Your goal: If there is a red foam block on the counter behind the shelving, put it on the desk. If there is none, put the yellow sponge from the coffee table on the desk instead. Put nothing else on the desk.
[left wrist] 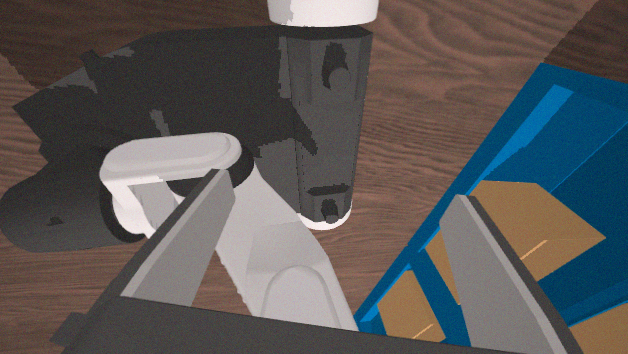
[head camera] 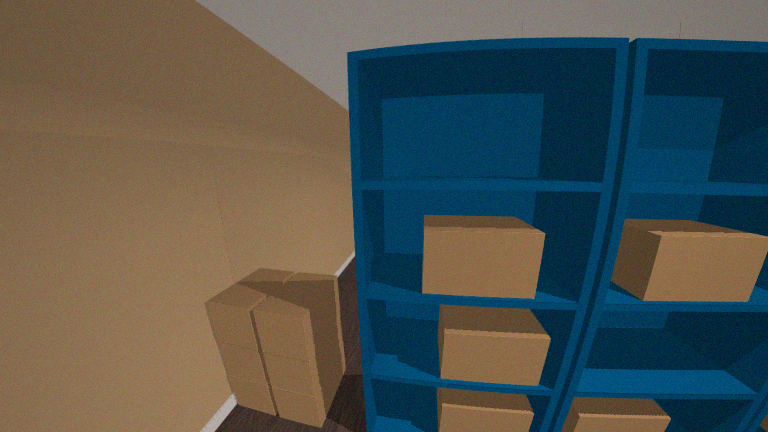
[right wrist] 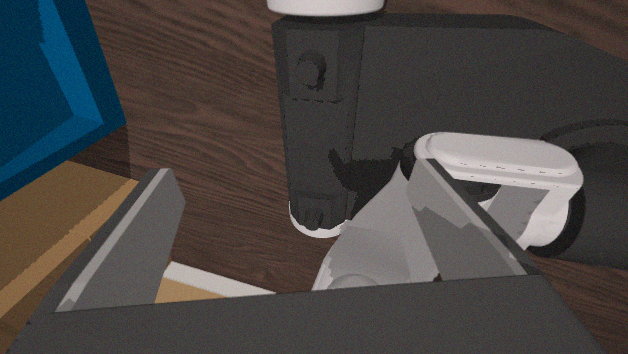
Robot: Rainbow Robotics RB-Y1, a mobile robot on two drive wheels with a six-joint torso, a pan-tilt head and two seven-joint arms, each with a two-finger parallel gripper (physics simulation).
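Places are measured from the robot's base along level axes (x up, y right, z ahead), in metres.
Where they show: left gripper, between the fingertips: (left wrist: 336, 196); right gripper, between the fingertips: (right wrist: 299, 180).
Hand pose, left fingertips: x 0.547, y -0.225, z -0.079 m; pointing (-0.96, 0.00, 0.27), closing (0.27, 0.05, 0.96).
Note:
After its pixels a point has its place.
Blue shelving (head camera: 614, 161) @[y 0.782, x 1.519, z 0.491 m] (left wrist: 430, 230) @[y 0.606, x 0.058, z 0.529 m] (right wrist: 112, 112) @[y -0.048, x 0.037, z 0.668 m] fills the right half of the head view, with cardboard boxes on its shelves. The counter, the desk, the coffee table, a red foam block and a yellow sponge do not show in any view. My left gripper (left wrist: 336, 196) @[y -0.225, x 0.547, z -0.079 m] is open, its fingers wide apart, with the robot's own base and the floor beyond them. My right gripper (right wrist: 299, 180) @[y 0.232, x 0.550, z -0.068 m] is open and empty too, also above the robot's base and the floor. The area behind the shelving is hidden.
A stack of cardboard boxes (head camera: 284, 349) @[y -0.518, x 0.588, z 0.771 m] (right wrist: 65, 215) @[y -0.356, x 0.224, z 0.865 m] stands on the floor between the shelving's left end and the tan wall (head camera: 118, 214) @[y -1.062, x 1.358, z 0.621 m]. A narrow strip of dark wood floor (head camera: 351, 343) @[y -0.274, x 0.000, z 1.439 m] shows between stack and shelving. A box (head camera: 483, 263) @[y 0.390, x 1.136, z 0.595 m] stands on a middle shelf.

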